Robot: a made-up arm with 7 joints.
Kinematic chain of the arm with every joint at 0, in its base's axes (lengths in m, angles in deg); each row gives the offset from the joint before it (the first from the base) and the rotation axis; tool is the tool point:
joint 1: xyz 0 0 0.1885 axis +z
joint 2: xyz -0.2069 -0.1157 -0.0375 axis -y
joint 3: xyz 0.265 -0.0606 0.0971 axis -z
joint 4: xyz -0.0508 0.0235 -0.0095 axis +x
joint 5: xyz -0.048 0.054 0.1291 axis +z
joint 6: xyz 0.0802 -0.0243 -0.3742 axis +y
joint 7: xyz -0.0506 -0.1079 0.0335 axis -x
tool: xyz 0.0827 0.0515 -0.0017
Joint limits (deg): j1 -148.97..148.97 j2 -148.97..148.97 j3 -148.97..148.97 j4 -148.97..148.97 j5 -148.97..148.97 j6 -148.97..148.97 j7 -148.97..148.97
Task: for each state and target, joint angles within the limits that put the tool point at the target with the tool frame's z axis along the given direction. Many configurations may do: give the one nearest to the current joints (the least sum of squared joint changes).
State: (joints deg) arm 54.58 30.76 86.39 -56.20 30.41 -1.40 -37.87
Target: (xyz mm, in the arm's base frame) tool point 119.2 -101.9 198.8 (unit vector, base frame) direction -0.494 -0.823 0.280
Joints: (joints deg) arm 60.25 25.80 98.39 -27.69 15.26 -33.96 -72.41
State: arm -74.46 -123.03 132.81 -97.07 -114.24 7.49 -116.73
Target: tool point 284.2 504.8 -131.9 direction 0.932 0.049 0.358
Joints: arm -110.84 -137.60 148.97 -70.83 -125.99 -4.75 -147.82
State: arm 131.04 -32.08 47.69 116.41 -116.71 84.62 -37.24
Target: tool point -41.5 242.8 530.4 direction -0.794 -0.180 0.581
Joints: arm 75.63 1.13 87.66 135.60 -148.97 122.33 -69.27
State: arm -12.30 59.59 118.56 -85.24 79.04 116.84 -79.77
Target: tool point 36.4 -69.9 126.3 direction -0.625 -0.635 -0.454
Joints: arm -5.62 56.96 137.47 -66.90 94.41 116.65 -106.90
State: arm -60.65 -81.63 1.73 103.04 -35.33 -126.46 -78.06
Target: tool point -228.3 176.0 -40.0 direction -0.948 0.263 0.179
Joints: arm -24.67 -76.61 2.79 56.80 -8.62 -143.32 -64.32
